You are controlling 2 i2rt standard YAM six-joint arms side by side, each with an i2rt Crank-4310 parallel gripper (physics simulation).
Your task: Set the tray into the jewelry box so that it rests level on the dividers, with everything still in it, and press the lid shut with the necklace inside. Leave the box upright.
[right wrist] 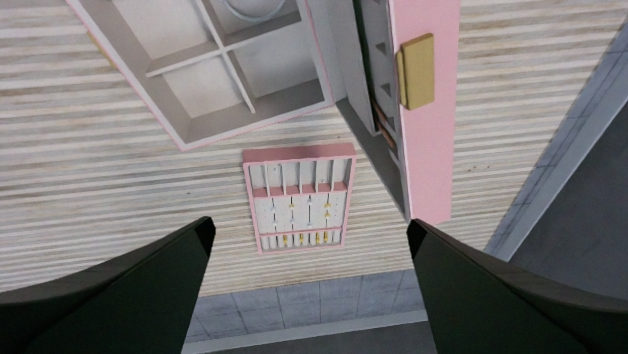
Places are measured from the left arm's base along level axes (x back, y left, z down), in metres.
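Pixels of known places: right gripper, fingertip midpoint: [311,222].
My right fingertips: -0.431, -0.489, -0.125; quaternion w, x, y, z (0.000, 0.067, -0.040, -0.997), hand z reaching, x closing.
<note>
Ahead of a thing's pixels: the offset from my right fingertips to its top centre, as dx, dy, dz. "pt": to the spot under its first point.
The pink and white tray {-0.013, -0.275, +0.234} [301,198] lies flat on the striped table, with small gold and silver pieces in its compartments. The jewelry box {pt +0.032, -0.085, +0.207} [257,120] stands open above it in the view, its lower part split by crossed dividers {pt +0.058, -0.017, +0.224} [221,51]. A thin bluish loop, which looks like the necklace {pt +0.028, +0.002, +0.249} [250,19], lies in one compartment at the top edge. The raised lid {-0.042, +0.051, +0.028} [429,145] with its gold clasp {-0.049, +0.052, +0.028} [419,71] is at the right. My right gripper [311,222] is open, its fingers spread on either side of the tray and apart from it. My left gripper does not show.
Inside the raised lid are a grey panel [352,65] and brown stick-like pieces [384,125]. A small gold part {pt +0.152, -0.004, +0.205} [102,50] sticks out from the box's left wall. The table's edge runs along the bottom and the right, with grey tiles beyond.
</note>
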